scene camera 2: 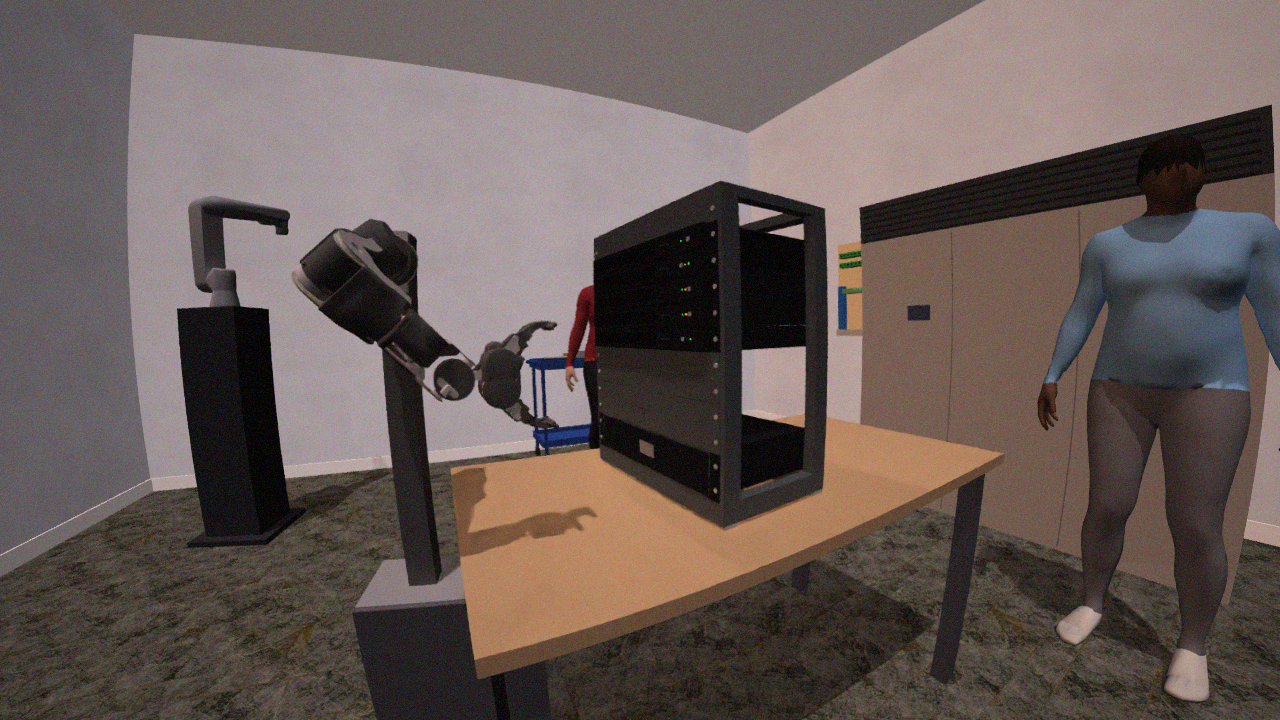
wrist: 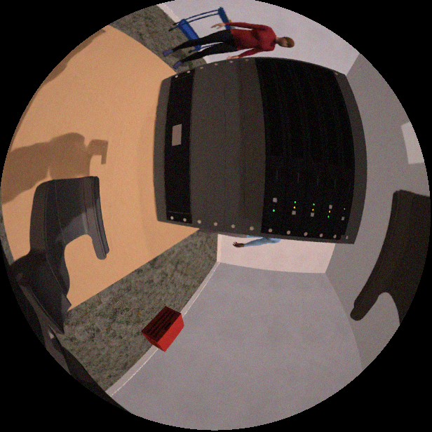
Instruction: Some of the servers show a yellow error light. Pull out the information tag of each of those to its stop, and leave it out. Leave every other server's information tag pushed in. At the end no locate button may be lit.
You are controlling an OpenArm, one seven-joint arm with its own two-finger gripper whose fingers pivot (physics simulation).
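Observation:
A black rack (scene camera 2: 728,394) (wrist: 360,150) stands on the table. Its upper part holds five thin black servers. In the wrist view the second server from the bottom shows a yellow light (wrist: 294,207), the third a yellow light (wrist: 313,209) and the fourth a yellow light (wrist: 329,211). The bottom server shows a green light (wrist: 274,210), and the top server a green light (wrist: 344,209). The information tags are too dark to make out clearly. No blue light shows. My gripper (scene camera 2: 553,374) (wrist: 202,242) is open and empty, in front of the rack and apart from it.
The wooden table (scene camera 2: 554,582) (wrist: 125,200) carries the rack. Grey blank panels (scene camera 2: 657,380) (wrist: 215,150) and a black unit with a pale label (scene camera 2: 645,447) (wrist: 177,134) fill the lower rack. A person in blue (scene camera 2: 1163,304) stands at the right, a person in red (wrist: 252,40) behind.

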